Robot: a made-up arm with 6 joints.
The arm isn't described. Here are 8 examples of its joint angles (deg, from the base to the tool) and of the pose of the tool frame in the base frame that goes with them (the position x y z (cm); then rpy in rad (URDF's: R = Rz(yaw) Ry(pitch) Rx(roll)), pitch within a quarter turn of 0, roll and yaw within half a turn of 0).
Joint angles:
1: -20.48 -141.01 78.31 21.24 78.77 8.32
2: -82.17 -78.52 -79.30 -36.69 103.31 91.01
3: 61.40 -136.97 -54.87 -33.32 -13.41 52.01
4: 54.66 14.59 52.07 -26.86 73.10 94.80
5: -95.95 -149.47 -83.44 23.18 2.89 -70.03
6: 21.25 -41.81 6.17 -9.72 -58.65 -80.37
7: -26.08 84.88 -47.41 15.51 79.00 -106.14
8: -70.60 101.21 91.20 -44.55 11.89 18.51
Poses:
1: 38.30 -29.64 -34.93 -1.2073 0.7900 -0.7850
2: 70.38 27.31 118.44 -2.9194 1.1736 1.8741
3: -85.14 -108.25 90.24 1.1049 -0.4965 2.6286
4: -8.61 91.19 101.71 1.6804 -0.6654 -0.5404
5: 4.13 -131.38 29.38 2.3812 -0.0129 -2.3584
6: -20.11 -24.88 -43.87 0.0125 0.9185 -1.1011
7: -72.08 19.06 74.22 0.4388 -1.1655 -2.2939
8: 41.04 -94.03 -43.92 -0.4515 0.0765 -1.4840
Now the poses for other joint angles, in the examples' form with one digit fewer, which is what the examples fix.
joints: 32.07 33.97 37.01 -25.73 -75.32 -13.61
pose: -34.7 15.1 -33.1 -0.617 1.115 -1.180
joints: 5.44 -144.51 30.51 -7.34 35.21 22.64
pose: -4.7 -30.8 -65.7 -0.949 0.990 0.415
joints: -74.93 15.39 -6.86 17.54 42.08 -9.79
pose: 59.0 92.6 104.1 2.072 -0.145 1.042
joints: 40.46 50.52 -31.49 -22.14 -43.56 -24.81
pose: 38.6 104.5 11.1 1.741 0.705 0.656
